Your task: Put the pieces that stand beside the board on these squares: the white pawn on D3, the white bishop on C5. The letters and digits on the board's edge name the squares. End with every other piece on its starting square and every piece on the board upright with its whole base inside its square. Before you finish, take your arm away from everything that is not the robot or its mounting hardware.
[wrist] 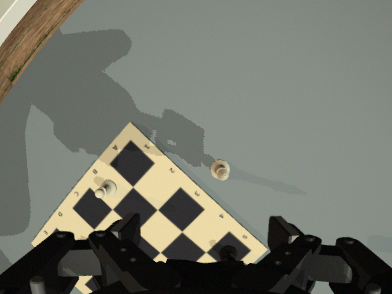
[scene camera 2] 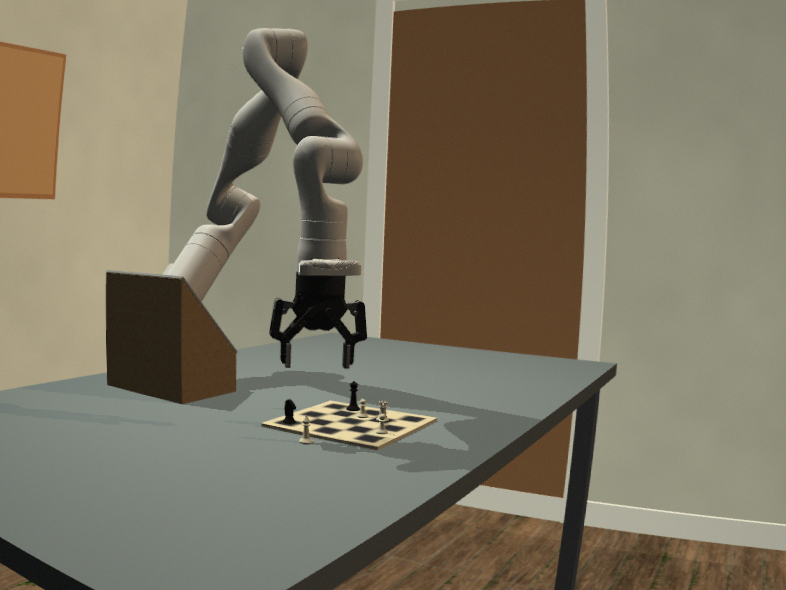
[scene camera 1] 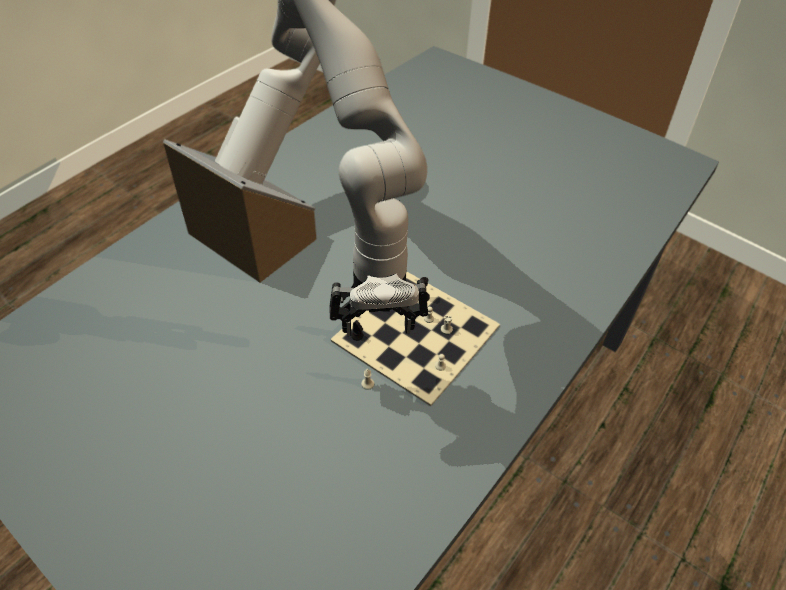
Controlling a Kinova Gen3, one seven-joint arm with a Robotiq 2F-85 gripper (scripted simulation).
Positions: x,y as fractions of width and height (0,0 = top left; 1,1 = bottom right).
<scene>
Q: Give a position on a small chessboard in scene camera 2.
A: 0.42,0.71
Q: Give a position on a small chessboard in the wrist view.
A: At 0.46,0.75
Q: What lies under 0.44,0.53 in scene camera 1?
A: My gripper.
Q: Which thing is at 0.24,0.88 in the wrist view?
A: My gripper.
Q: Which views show the small chessboard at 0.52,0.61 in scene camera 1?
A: The wrist view, scene camera 2 and scene camera 1: all of them.
</scene>
